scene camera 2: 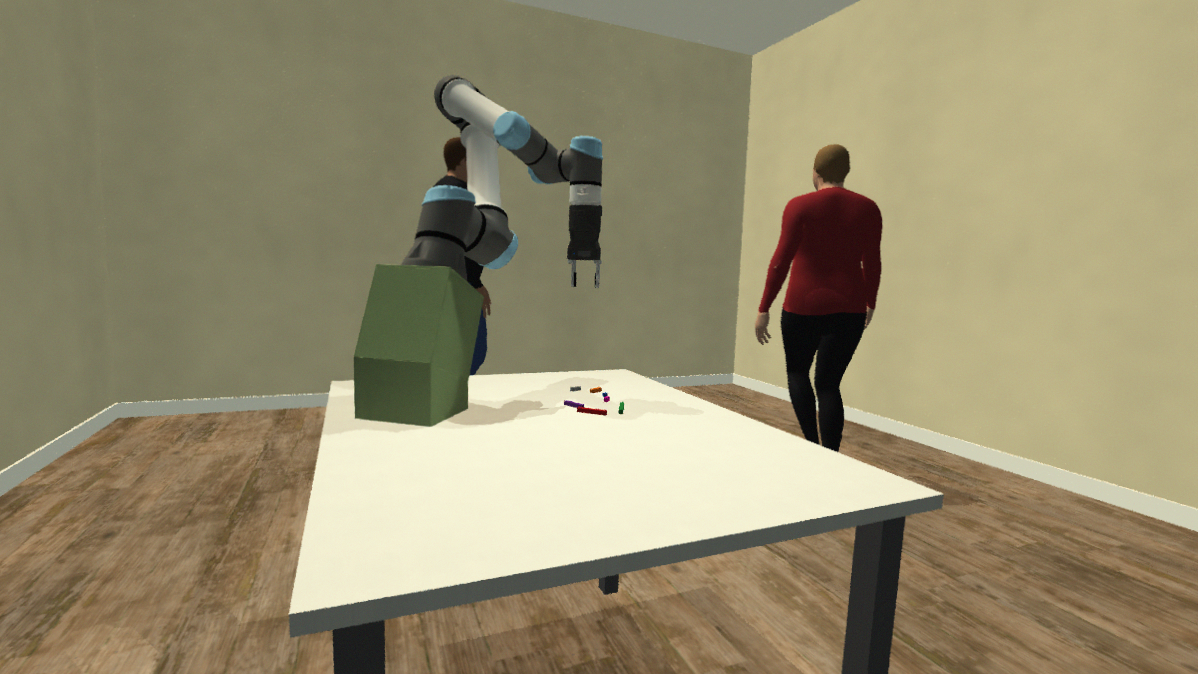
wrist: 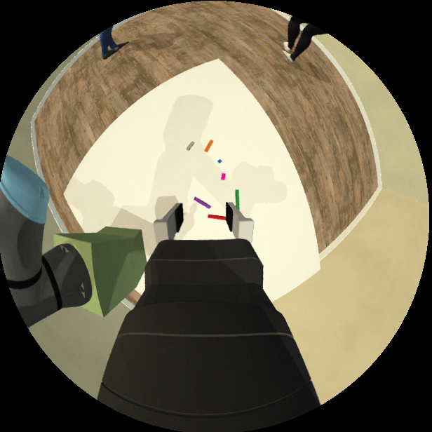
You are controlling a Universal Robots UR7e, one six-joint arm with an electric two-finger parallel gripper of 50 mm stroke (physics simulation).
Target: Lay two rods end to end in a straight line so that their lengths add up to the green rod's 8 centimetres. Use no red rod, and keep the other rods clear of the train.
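Frame: origin at the arm's base, x ahead, y left, z up, level; millimetres.
Seen in the pictures: gripper, between the fingertips: (scene camera 2: 585,287); arm's base, origin of its link: (scene camera 2: 432,281).
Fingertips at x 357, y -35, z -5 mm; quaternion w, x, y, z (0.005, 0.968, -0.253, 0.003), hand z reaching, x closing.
Offsets run from my fingertips to a thing's top centre. Level surfaces: height alone.
My gripper (scene camera 2: 585,280) (wrist: 204,211) is open and empty, high above the table. The green rod {dx +68, dy -97, dz -276 mm} (scene camera 2: 621,407) (wrist: 237,199) lies near the right finger in the wrist view. The red rod {dx -12, dy -112, dz -276 mm} (scene camera 2: 591,411) (wrist: 216,217) shows between the fingers there, its right end partly hidden. The purple rod {dx -34, dy -42, dz -276 mm} (scene camera 2: 573,404) (wrist: 202,202) lies slantwise beside the red one. A short magenta rod {dx +66, dy -2, dz -276 mm} (scene camera 2: 606,399) (wrist: 223,176), a tiny blue piece {dx +79, dy +46, dz -276 mm} (scene camera 2: 604,394) (wrist: 219,161), an orange rod {dx +74, dy +105, dz -276 mm} (scene camera 2: 595,389) (wrist: 209,145) and a grey rod {dx +25, dy +134, dz -276 mm} (scene camera 2: 575,388) (wrist: 190,145) lie apart from one another farther up the wrist view.
The white table {dz -286 mm} (scene camera 2: 502,502) (wrist: 270,240) carries the green pedestal (scene camera 2: 402,335) (wrist: 117,265) under the arm's base. A person in red (scene camera 2: 831,251) stands beyond the table's right edge; another person (scene camera 2: 454,155) stands behind the arm. Arm shadows fall across the rods' area.
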